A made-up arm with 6 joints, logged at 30 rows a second.
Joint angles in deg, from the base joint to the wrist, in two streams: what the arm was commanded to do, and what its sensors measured. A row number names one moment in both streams.
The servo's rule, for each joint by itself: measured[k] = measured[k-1] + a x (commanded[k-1-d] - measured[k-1]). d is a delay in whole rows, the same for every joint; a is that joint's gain. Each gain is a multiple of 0.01, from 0.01 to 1. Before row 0 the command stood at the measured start. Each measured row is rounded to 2 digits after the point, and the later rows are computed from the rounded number. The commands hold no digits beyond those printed.
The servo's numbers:
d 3
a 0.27 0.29 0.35 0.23 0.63 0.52
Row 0, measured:
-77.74 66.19 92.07 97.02 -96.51 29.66
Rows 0 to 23, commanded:
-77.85 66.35 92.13 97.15 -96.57 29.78
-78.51 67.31 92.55 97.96 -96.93 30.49
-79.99 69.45 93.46 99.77 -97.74 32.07
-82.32 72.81 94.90 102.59 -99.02 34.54
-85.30 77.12 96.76 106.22 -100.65 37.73
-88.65 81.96 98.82 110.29 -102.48 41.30
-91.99 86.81 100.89 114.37 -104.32 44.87
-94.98 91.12 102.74 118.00 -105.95 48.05
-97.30 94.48 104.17 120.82 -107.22 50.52
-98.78 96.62 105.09 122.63 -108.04 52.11
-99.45 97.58 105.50 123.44 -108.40 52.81
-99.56 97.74 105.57 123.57 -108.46 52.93
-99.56 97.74 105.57 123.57 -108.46 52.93
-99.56 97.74 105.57 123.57 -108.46 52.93
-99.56 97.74 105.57 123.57 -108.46 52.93
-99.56 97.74 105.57 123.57 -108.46 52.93
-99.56 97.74 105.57 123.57 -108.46 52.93
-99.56 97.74 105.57 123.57 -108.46 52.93
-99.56 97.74 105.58 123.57 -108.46 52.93
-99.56 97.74 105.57 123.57 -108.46 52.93
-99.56 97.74 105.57 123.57 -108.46 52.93
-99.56 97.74 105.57 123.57 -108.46 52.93
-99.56 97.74 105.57 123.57 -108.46 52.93
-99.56 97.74 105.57 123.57 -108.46 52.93
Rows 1 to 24, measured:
-77.74 66.19 92.07 97.02 -96.51 29.66
-77.74 66.19 92.07 97.02 -96.51 29.66
-77.74 66.19 92.07 97.02 -96.51 29.66
-77.77 66.24 92.09 97.05 -96.55 29.72
-77.97 66.55 92.25 97.26 -96.79 30.12
-78.52 67.39 92.67 97.84 -97.39 31.13
-79.55 68.96 93.45 98.93 -98.42 32.90
-81.10 71.33 94.61 100.61 -99.82 35.41
-83.14 74.41 96.08 102.84 -101.50 38.47
-85.53 78.01 97.76 105.49 -103.28 41.80
-88.08 81.81 99.50 108.37 -104.96 45.05
-90.57 85.48 101.13 111.23 -106.38 47.89
-92.79 88.71 102.52 113.85 -107.43 50.08
-94.59 91.28 103.56 116.06 -108.04 51.50
-95.93 93.15 104.26 117.79 -108.30 52.24
-96.91 94.48 104.72 119.12 -108.40 52.60
-97.63 95.43 105.02 120.14 -108.44 52.77
-98.15 96.10 105.21 120.93 -108.45 52.85
-98.53 96.58 105.34 121.54 -108.46 52.89
-98.81 96.92 105.42 122.01 -108.46 52.91
-99.01 97.16 105.47 122.37 -108.46 52.92
-99.16 97.33 105.51 122.65 -108.46 52.93
-99.27 97.45 105.53 122.86 -108.46 52.93
-99.35 97.53 105.54 123.02 -108.46 52.93

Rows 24 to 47, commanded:
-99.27 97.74 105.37 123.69 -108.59 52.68
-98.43 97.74 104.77 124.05 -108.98 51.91
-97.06 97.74 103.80 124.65 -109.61 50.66
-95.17 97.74 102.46 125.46 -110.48 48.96
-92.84 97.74 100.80 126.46 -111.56 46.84
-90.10 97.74 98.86 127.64 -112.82 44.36
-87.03 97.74 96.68 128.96 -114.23 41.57
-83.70 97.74 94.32 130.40 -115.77 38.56
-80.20 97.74 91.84 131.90 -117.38 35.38
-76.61 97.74 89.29 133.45 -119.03 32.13
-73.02 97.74 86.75 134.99 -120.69 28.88
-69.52 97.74 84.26 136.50 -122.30 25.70
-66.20 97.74 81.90 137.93 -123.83 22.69
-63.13 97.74 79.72 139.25 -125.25 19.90
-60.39 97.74 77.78 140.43 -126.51 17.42
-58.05 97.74 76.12 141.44 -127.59 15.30
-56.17 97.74 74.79 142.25 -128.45 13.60
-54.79 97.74 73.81 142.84 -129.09 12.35
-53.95 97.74 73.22 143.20 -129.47 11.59
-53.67 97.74 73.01 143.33 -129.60 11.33
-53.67 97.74 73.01 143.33 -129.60 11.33
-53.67 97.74 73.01 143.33 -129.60 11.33
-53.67 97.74 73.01 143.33 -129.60 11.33
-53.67 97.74 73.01 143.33 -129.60 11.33
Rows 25 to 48, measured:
-99.41 97.59 105.55 123.15 -108.46 52.93
-99.45 97.63 105.56 123.25 -108.46 52.93
-99.48 97.66 105.56 123.32 -108.46 52.93
-99.42 97.68 105.49 123.41 -108.54 52.80
-99.15 97.70 105.24 123.56 -108.82 52.34
-98.59 97.71 104.74 123.81 -109.32 51.47
-97.67 97.72 103.94 124.19 -110.05 50.16
-96.37 97.73 102.84 124.71 -111.00 48.43
-94.68 97.73 101.45 125.38 -112.15 46.31
-92.61 97.73 99.78 126.20 -113.46 43.85
-90.20 97.73 97.87 127.17 -114.92 41.10
-87.50 97.73 95.76 128.26 -116.47 38.13
-84.56 97.73 93.50 129.45 -118.08 35.01
-81.44 97.73 91.14 130.72 -119.72 31.82
-78.22 97.73 88.73 132.05 -121.35 28.64
-74.97 97.73 86.34 133.40 -122.91 25.55
-71.77 97.73 84.02 134.75 -124.38 22.61
-68.70 97.73 81.84 136.06 -125.72 19.91
-65.82 97.73 79.84 137.30 -126.90 17.51
-63.21 97.73 78.07 138.44 -127.88 15.48
-60.94 97.73 76.58 139.45 -128.64 13.85
-59.05 97.73 75.40 140.31 -129.16 12.67
-57.60 97.73 74.56 141.00 -129.44 11.97
-56.54 97.73 74.02 141.54 -129.54 11.64

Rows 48 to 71, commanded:
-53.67 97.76 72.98 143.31 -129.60 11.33
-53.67 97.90 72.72 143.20 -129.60 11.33
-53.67 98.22 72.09 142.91 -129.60 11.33
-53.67 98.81 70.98 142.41 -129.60 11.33
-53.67 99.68 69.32 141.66 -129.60 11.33
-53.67 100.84 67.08 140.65 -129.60 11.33
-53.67 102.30 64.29 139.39 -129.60 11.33
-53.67 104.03 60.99 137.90 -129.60 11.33
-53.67 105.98 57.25 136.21 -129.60 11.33
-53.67 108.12 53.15 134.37 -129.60 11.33
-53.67 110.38 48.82 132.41 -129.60 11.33
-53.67 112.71 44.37 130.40 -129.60 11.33
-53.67 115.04 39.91 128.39 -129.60 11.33
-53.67 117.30 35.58 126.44 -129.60 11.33
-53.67 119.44 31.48 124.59 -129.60 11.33
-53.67 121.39 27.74 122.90 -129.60 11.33
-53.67 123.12 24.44 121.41 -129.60 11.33
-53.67 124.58 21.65 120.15 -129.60 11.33
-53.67 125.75 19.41 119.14 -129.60 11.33
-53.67 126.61 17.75 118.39 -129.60 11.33
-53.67 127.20 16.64 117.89 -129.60 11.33
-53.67 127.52 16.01 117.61 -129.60 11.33
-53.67 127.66 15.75 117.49 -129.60 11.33
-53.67 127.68 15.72 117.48 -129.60 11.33
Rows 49 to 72, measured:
-55.77 97.73 73.67 141.95 -129.58 11.48
-55.20 97.73 73.44 142.27 -129.59 11.40
-54.79 97.73 73.29 142.51 -129.60 11.36
-54.49 97.74 73.18 142.69 -129.60 11.34
-54.27 97.79 73.02 142.81 -129.60 11.33
-54.11 97.91 72.69 142.83 -129.60 11.33
-53.99 98.17 72.09 142.73 -129.60 11.33
-53.90 98.61 71.12 142.48 -129.60 11.33
-53.84 99.26 69.71 142.06 -129.60 11.33
-53.79 100.14 67.81 141.45 -129.60 11.33
-53.76 101.27 65.42 140.63 -129.60 11.33
-53.74 102.64 62.56 139.61 -129.60 11.33
-53.72 104.23 59.27 138.40 -129.60 11.33
-53.71 106.01 55.61 137.02 -129.60 11.33
-53.70 107.95 51.68 135.50 -129.60 11.33
-53.69 110.01 47.56 133.86 -129.60 11.33
-53.68 112.12 43.37 132.15 -129.60 11.33
-53.68 114.24 39.21 130.41 -129.60 11.33
-53.68 116.31 35.20 128.68 -129.60 11.33
-53.68 118.28 31.43 127.01 -129.60 11.33
-53.68 120.11 28.01 125.43 -129.60 11.33
-53.68 121.75 25.00 123.98 -129.60 11.33
-53.68 123.16 22.46 122.69 -129.60 11.33
-53.68 124.33 20.42 121.59 -129.60 11.33

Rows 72 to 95, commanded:
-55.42 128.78 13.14 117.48 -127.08 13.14
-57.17 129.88 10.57 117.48 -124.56 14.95
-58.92 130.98 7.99 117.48 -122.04 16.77
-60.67 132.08 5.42 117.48 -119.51 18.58
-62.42 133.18 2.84 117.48 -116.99 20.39
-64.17 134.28 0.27 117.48 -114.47 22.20
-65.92 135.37 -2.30 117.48 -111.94 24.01
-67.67 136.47 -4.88 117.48 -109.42 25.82
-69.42 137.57 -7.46 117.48 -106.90 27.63
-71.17 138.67 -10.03 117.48 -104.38 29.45
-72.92 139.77 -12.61 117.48 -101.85 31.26
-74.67 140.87 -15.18 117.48 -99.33 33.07
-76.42 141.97 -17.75 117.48 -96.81 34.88
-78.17 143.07 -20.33 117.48 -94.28 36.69
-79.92 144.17 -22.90 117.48 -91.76 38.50
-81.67 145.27 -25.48 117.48 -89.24 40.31
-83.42 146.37 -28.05 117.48 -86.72 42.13
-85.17 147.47 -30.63 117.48 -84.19 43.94
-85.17 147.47 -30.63 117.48 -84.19 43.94
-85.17 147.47 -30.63 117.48 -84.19 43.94
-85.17 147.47 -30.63 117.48 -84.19 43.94
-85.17 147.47 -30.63 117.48 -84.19 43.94
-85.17 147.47 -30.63 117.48 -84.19 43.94
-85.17 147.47 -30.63 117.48 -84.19 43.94
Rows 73 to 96, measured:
-53.68 125.26 18.88 120.67 -129.60 11.33
-53.68 125.96 17.78 119.94 -129.60 11.33
-53.68 126.46 17.06 119.37 -129.60 11.33
-54.15 127.13 15.69 118.94 -128.01 12.27
-54.97 127.93 13.90 118.60 -125.84 13.66
-56.04 128.81 11.83 118.34 -123.45 15.28
-57.29 129.76 9.59 118.14 -120.97 17.00
-58.68 130.75 7.23 117.99 -118.46 18.76
-60.16 131.77 4.79 117.87 -115.95 20.55
-61.72 132.81 2.31 117.78 -113.42 22.35
-63.33 133.87 -0.21 117.71 -110.90 24.15
-64.97 134.94 -2.75 117.66 -108.38 25.96
-66.64 136.02 -5.30 117.62 -105.86 27.77
-68.34 137.11 -7.86 117.59 -103.33 29.58
-70.05 138.20 -10.42 117.56 -100.81 31.39
-71.77 139.29 -12.99 117.54 -98.29 33.20
-73.50 140.39 -15.56 117.53 -95.76 35.01
-75.23 141.49 -18.13 117.52 -93.24 36.82
-76.97 142.59 -20.70 117.51 -90.72 38.63
-78.71 143.69 -23.27 117.50 -88.20 40.45
-80.45 144.79 -25.85 117.50 -85.67 42.26
-81.72 145.57 -27.52 117.50 -84.74 43.13
-82.65 146.12 -28.61 117.50 -84.39 43.55
-83.33 146.51 -29.32 117.50 -84.26 43.75

